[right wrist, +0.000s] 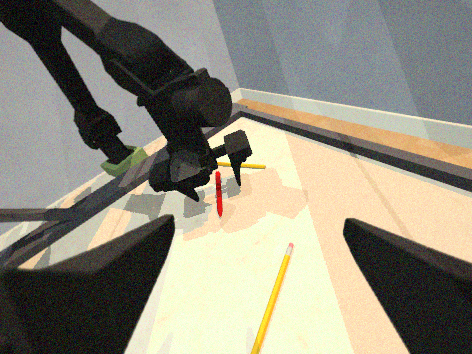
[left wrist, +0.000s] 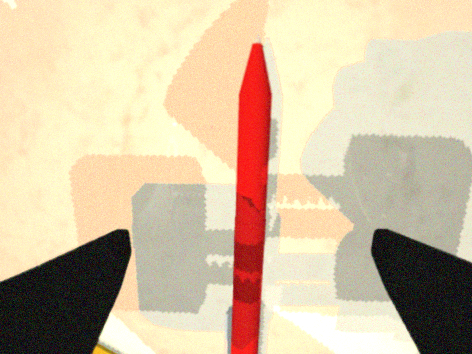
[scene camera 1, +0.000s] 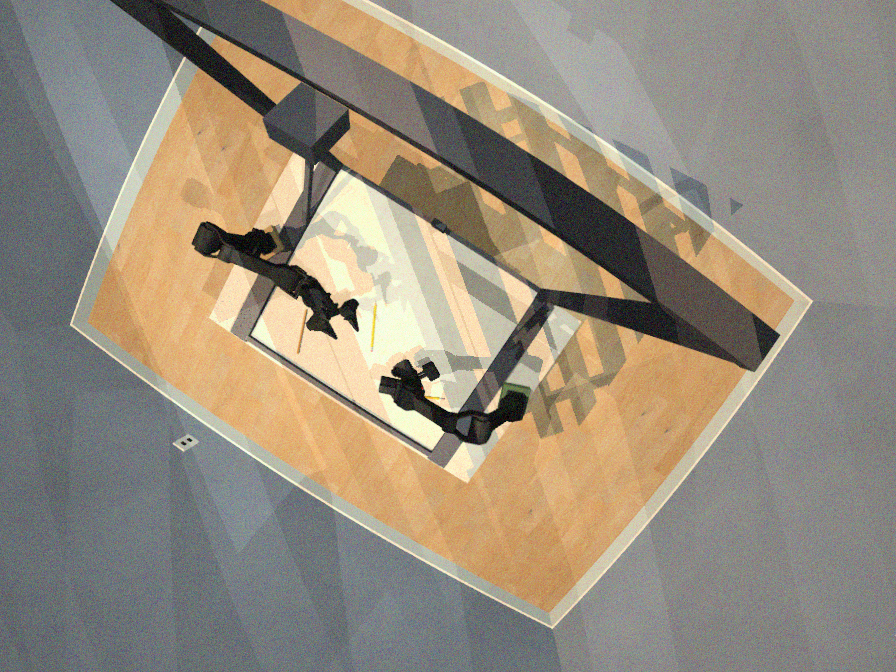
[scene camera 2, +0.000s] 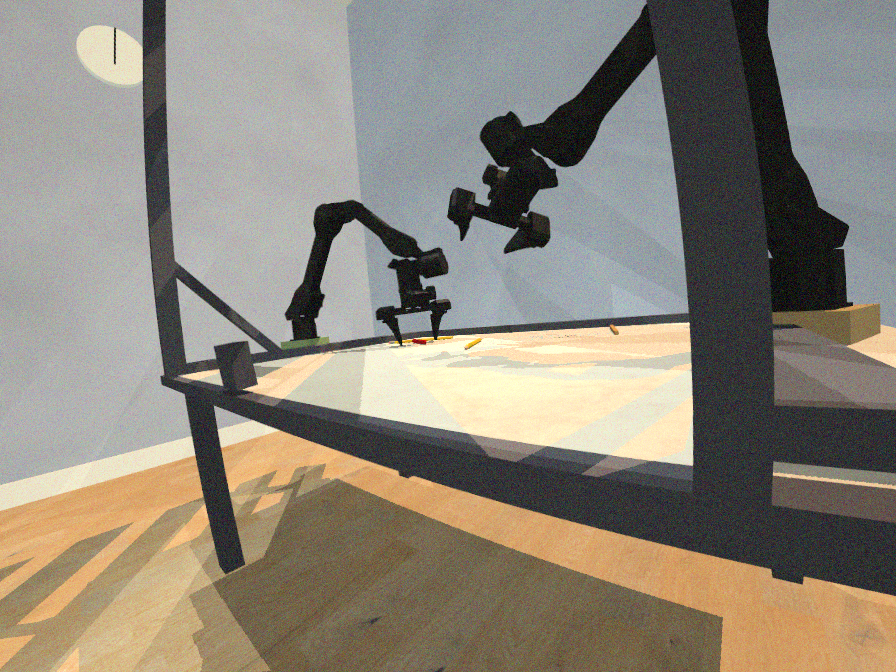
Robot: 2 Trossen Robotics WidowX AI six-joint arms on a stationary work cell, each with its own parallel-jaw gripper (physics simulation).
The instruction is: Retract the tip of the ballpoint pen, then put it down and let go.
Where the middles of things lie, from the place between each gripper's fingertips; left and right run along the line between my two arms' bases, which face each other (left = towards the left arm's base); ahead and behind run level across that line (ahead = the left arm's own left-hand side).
I see the red ballpoint pen (left wrist: 242, 321) right at my left hand.
My right hand is 250 mm to the right of the red ballpoint pen, 190 mm above it and 50 mm short of it.
